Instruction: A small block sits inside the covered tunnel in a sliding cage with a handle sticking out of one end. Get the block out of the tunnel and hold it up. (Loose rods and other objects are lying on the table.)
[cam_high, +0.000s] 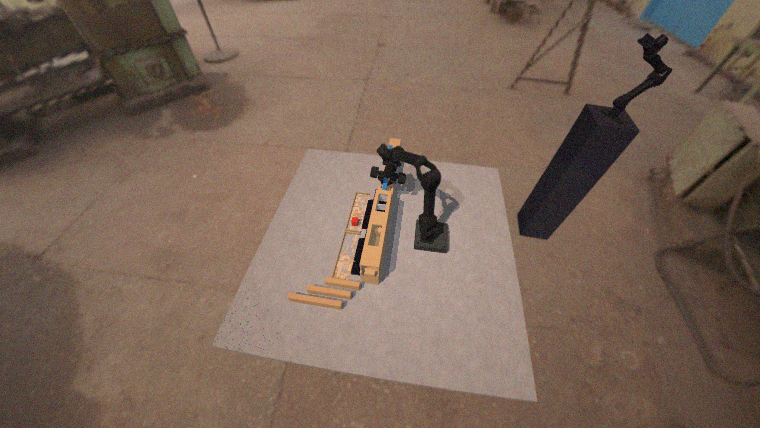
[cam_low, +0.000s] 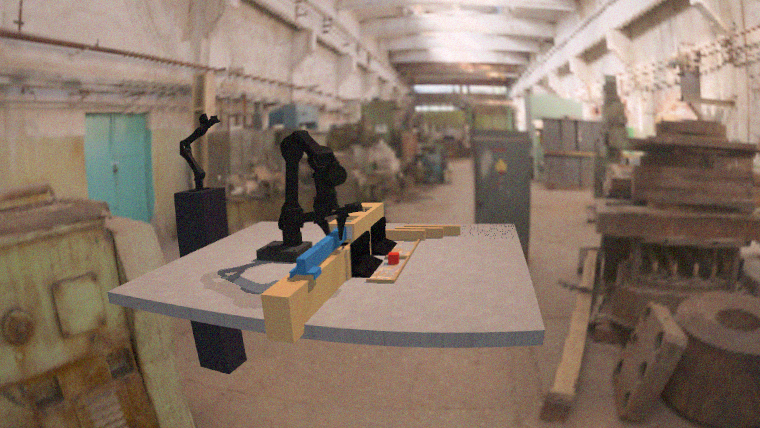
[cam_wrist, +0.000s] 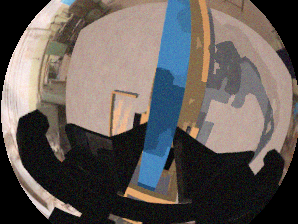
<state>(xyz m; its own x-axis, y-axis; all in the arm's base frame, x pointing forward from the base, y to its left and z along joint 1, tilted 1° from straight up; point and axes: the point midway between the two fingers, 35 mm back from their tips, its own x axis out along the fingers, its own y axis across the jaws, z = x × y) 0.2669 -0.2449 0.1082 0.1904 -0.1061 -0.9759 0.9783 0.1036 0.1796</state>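
Right now my gripper tip is 20 mm short of the covered tunnel, 60 mm to the right of it and 50 mm above it. Also, from my gripper tip: red block (120 mm ahead, 210 mm to the left, 100 mm below).
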